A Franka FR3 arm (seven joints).
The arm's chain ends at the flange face. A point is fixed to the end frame.
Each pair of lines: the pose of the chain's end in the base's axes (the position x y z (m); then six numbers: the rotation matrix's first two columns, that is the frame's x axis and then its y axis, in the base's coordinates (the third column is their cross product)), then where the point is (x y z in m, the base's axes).
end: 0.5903, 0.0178, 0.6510, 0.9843, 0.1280, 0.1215, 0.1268, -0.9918, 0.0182
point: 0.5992 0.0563 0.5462
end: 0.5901, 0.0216, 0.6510, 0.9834, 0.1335, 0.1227, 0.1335, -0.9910, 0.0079
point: 0.5988 0.0613 0.5466
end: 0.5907, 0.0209, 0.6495, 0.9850, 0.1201, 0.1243, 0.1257, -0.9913, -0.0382
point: 0.5992 0.0653 0.5470
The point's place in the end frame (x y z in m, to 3 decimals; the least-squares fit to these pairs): 0.001 -0.039 0.105
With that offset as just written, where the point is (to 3 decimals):
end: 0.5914, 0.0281, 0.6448, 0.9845, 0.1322, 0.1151, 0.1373, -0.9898, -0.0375
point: 0.598 0.072 0.542
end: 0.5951, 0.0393, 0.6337, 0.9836, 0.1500, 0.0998, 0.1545, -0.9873, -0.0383
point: 0.600 0.084 0.531
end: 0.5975, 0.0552, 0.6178, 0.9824, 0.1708, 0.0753, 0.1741, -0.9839, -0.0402
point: 0.599 0.099 0.515
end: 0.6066, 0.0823, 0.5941, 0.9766, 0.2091, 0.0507, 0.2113, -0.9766, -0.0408
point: 0.604 0.126 0.491
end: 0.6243, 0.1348, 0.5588, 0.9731, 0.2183, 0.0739, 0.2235, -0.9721, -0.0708
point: 0.622 0.182 0.457
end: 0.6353, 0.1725, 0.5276, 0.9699, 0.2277, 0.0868, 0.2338, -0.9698, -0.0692
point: 0.634 0.220 0.426
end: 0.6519, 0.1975, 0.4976, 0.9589, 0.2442, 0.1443, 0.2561, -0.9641, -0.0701
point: 0.656 0.246 0.397
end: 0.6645, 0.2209, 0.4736, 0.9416, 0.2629, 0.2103, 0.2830, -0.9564, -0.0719
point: 0.674 0.272 0.374
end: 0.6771, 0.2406, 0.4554, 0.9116, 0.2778, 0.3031, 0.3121, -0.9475, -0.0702
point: 0.694 0.294 0.359
